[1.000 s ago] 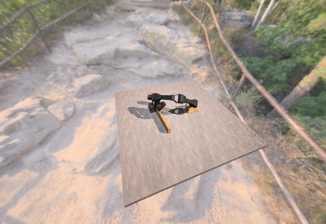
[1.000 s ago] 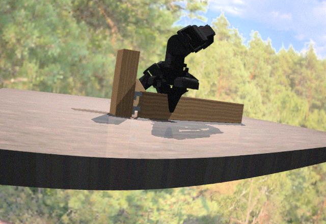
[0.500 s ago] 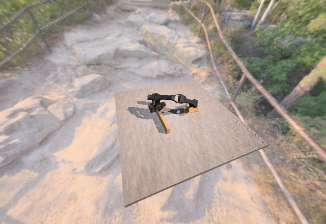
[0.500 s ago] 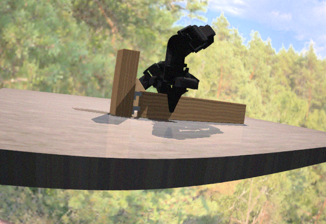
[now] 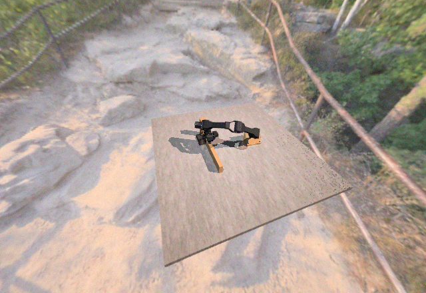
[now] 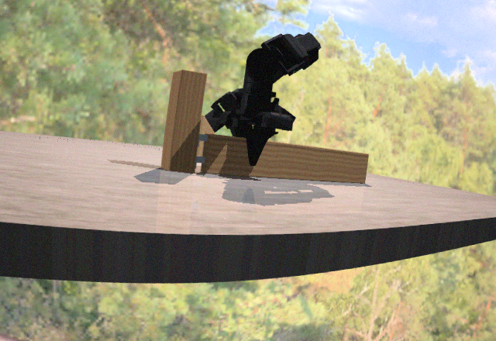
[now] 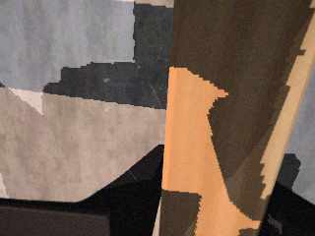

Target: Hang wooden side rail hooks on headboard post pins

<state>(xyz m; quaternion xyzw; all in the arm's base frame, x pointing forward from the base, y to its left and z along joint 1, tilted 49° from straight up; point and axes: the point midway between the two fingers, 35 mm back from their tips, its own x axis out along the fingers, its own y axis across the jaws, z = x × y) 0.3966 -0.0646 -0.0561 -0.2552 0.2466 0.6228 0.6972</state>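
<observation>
Now: gripper tip 140 mm to the left of the headboard post, 60 mm below it and 10 mm past it.
</observation>
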